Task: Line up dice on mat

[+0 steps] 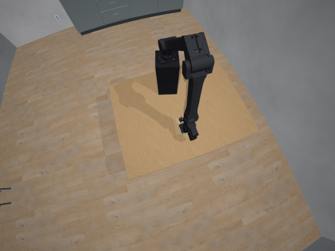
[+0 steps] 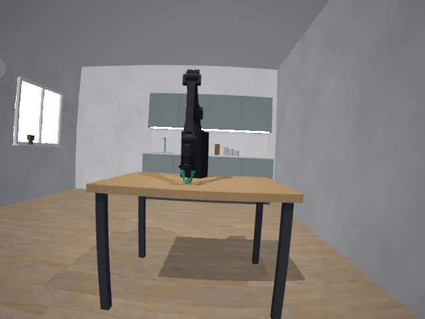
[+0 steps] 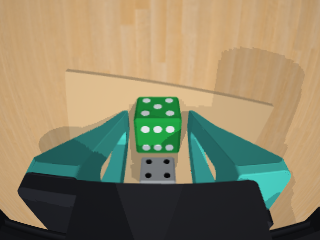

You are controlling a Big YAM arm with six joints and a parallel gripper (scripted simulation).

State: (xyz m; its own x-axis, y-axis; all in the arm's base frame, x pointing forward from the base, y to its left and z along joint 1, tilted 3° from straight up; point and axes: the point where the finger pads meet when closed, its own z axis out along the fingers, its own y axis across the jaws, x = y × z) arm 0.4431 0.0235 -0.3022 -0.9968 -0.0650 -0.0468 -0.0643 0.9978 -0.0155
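The green die lies right at my hand. The rest, counted from my hand: mat 5 cm behind, 1 cm below; white die 5 cm behind; black die 10 cm behind, 1 cm to the right.
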